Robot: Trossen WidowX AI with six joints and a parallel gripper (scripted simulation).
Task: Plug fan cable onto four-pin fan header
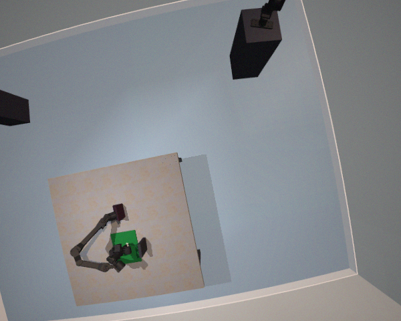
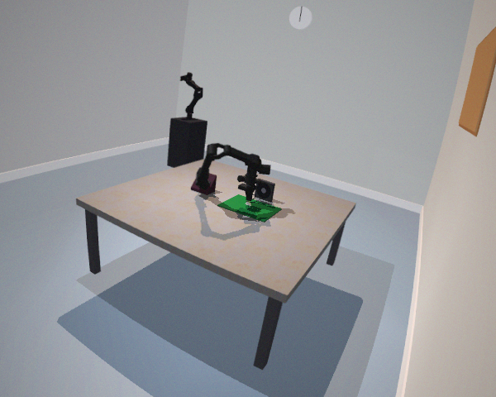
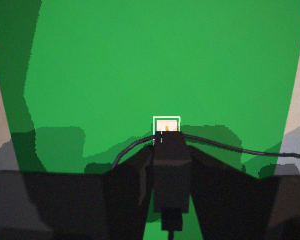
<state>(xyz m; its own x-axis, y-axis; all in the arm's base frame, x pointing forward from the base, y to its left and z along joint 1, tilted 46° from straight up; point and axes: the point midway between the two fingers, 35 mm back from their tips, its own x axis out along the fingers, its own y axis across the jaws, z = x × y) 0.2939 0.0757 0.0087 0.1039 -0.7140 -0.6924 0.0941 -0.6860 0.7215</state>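
Right now my gripper tip is 40 mm above the white four-pin fan header and 10 mm short of it. The rest, counted from my gripper tip: green board 60 mm below, 40 mm ahead, 20 mm to the right; black fan 160 mm to the left, 10 mm ahead, 10 mm above; dark fan plug 10 mm ahead, 10 mm above.
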